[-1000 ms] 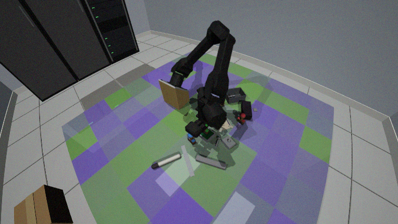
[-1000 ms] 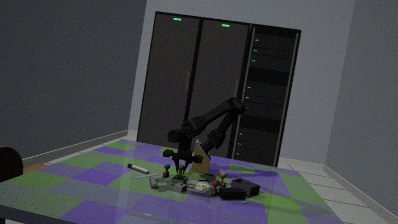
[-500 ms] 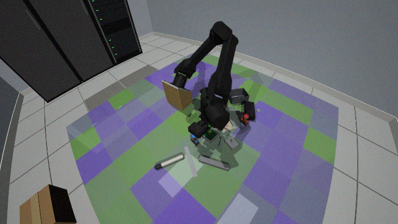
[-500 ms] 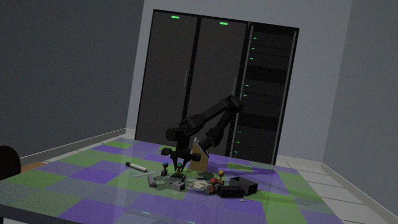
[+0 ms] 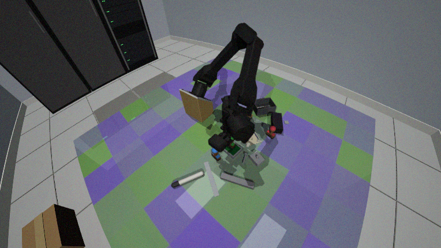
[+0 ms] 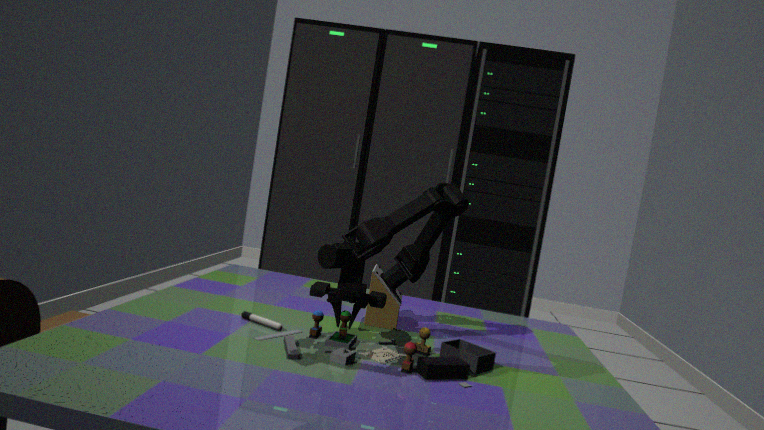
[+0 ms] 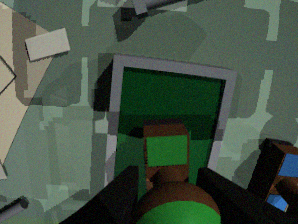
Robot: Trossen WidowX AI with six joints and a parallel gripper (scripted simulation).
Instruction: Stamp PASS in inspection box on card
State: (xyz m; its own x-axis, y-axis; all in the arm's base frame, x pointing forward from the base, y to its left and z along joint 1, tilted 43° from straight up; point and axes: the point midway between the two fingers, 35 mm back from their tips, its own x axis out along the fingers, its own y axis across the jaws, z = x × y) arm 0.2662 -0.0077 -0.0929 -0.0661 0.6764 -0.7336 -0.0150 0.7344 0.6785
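Right now my gripper tip is 4 cm above the green ink pad. Round my gripper tip: green-knobbed stamp right at my gripper tip; then pale card 11 cm to the left, 4 cm below, 3 cm ahead; then blue-knobbed stamp 7 cm to the right, 2 cm below, 2 cm behind.
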